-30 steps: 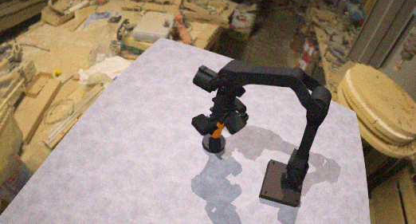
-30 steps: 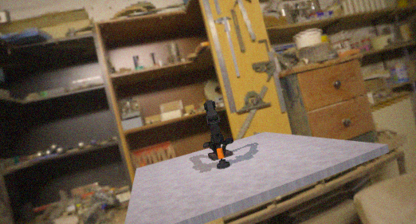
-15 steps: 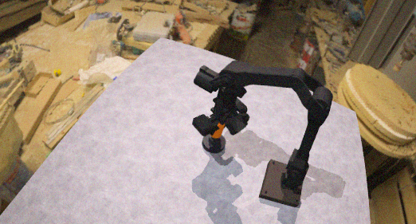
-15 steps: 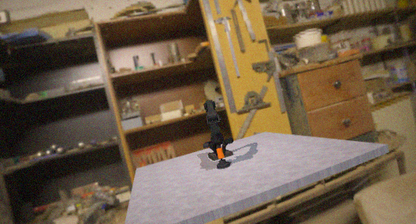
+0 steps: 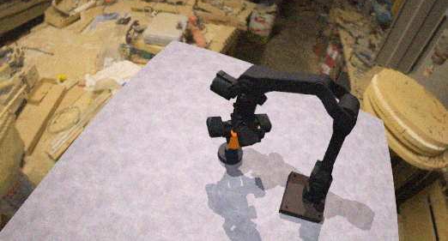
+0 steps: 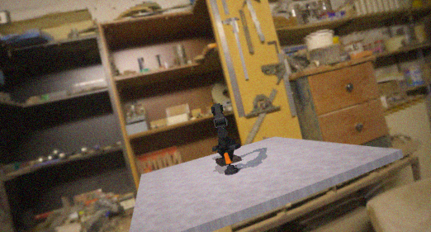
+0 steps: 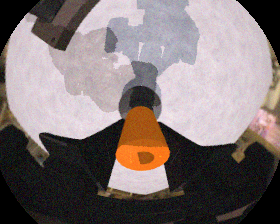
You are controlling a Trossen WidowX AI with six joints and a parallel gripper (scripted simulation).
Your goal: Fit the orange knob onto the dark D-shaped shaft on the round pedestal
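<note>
Right now the orange knob is 20 mm above my gripper tip. The rest, counted from my gripper tip: round dark pedestal (40 mm below).
</note>
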